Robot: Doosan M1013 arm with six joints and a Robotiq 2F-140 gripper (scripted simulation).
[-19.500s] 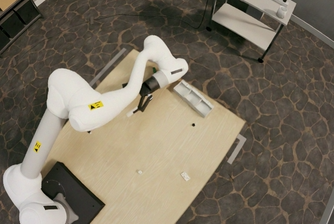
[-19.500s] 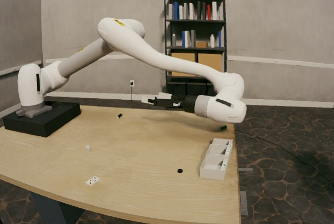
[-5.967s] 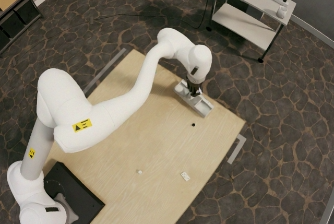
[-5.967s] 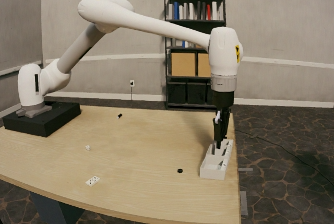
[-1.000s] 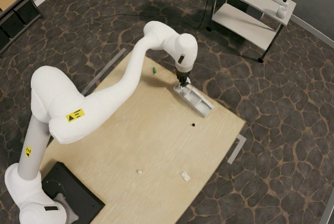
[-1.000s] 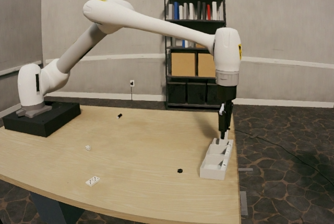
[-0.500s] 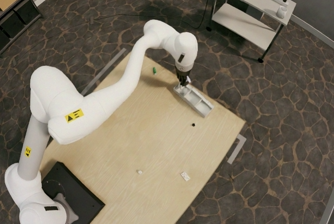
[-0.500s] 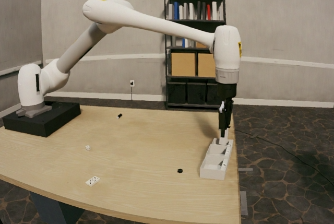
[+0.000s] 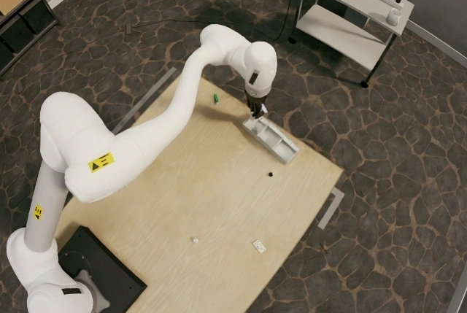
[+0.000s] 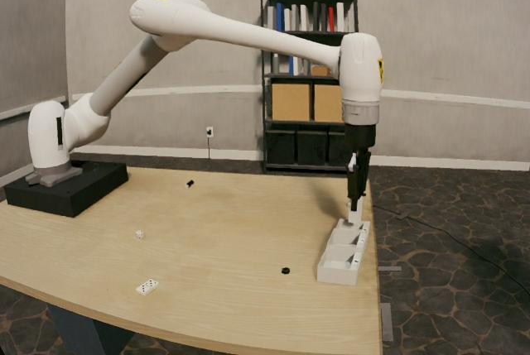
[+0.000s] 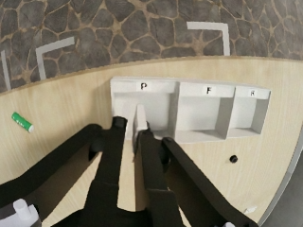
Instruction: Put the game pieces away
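Now: hand 350 mm past the white domino, 390 mm to the left of it and 70 mm above it. Round my hand: small black ring 110 mm behind, 210 mm to the right, 70 mm below; green battery 30 mm behind, 200 mm to the left, 70 mm below; bin 100 mm to the right, 50 mm below.
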